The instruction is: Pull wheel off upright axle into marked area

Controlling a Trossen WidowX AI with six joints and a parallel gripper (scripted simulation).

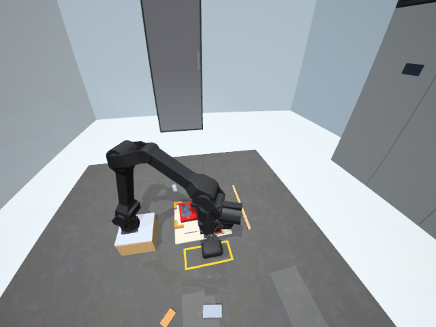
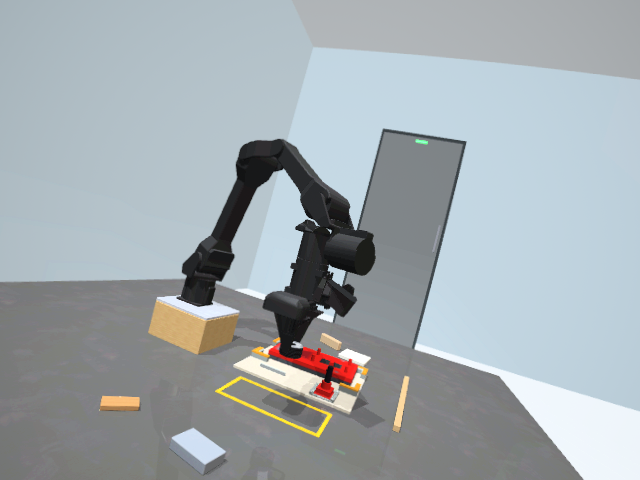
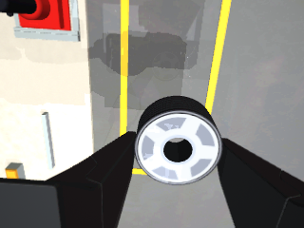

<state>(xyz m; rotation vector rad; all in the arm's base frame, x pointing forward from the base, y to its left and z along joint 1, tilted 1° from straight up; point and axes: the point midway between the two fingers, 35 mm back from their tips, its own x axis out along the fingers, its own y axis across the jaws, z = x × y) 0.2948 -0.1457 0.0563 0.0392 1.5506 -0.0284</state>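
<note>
Now: gripper tip right at the wheel. Also, from my gripper tip: small wooden block 45 cm to the left, 9 cm below; wooden stick 22 cm ahead, 21 cm to the left, 9 cm below; upright axle 6 cm ahead, 10 cm to the left, 6 cm below.
</note>
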